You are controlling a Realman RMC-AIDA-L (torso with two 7-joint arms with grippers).
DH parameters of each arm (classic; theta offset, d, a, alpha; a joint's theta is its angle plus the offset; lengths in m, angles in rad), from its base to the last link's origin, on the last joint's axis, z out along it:
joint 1: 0 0.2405 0 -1.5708
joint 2: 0 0 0 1.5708
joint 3: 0 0.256 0 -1.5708
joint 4: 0 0 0 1.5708
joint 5: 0 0.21 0 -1.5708
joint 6: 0 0 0 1.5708
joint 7: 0 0.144 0 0
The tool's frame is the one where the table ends.
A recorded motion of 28 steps. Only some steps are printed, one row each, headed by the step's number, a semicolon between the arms.
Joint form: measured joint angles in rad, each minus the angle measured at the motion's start. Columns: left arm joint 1, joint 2, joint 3, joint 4, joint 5, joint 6, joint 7; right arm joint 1, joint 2, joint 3, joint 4, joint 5, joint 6, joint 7.
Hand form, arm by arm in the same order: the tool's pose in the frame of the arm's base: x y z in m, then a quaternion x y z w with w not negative. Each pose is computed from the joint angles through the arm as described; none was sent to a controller.
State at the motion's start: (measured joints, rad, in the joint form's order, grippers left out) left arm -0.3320 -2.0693 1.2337 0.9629 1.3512 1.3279 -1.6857; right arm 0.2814 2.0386 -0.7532 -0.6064 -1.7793 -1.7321 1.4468
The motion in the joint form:
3: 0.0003 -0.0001 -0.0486 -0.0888 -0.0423 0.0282 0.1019; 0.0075 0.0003 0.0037 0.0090 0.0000 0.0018 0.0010
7: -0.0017 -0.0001 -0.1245 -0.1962 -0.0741 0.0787 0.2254; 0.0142 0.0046 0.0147 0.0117 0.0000 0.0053 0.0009
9: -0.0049 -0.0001 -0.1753 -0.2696 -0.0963 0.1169 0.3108; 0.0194 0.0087 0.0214 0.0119 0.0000 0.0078 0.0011
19: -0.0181 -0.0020 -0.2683 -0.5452 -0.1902 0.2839 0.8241; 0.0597 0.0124 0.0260 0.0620 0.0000 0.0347 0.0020
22: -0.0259 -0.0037 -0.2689 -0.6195 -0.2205 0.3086 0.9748; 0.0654 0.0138 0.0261 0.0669 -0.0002 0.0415 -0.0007
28: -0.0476 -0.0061 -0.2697 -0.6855 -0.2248 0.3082 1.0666; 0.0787 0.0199 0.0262 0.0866 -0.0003 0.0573 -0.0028
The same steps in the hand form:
3: -0.2167 0.3325 0.0157 -0.86502 -0.26116 -0.39657 0.16209; 0.3054 0.2545 0.0160 -0.87698 0.32438 0.34013 0.09999
7: -0.2358 0.3275 0.0193 -0.85190 -0.25279 -0.41768 0.18948; 0.3039 0.2569 0.0155 -0.87509 0.32419 0.34424 0.10302
9: -0.2467 0.3231 0.0213 -0.84196 -0.24433 -0.43351 0.20850; 0.3023 0.2588 0.0149 -0.87408 0.32338 0.34707 0.10465
19: -0.2674 0.2959 0.0116 -0.82566 -0.12015 -0.46236 0.30014; 0.2962 0.2681 0.0060 -0.86955 0.33083 0.35330 0.09800
22: -0.2703 0.2900 0.0051 -0.82103 -0.08583 -0.45760 0.33036; 0.2952 0.2698 0.0046 -0.86970 0.33045 0.35311 0.09871
28: -0.2705 0.2887 -0.0046 -0.82254 -0.07257 -0.44859 0.34194; 0.2927 0.2726 -0.0010 -0.86746 0.33482 0.35502 0.09676

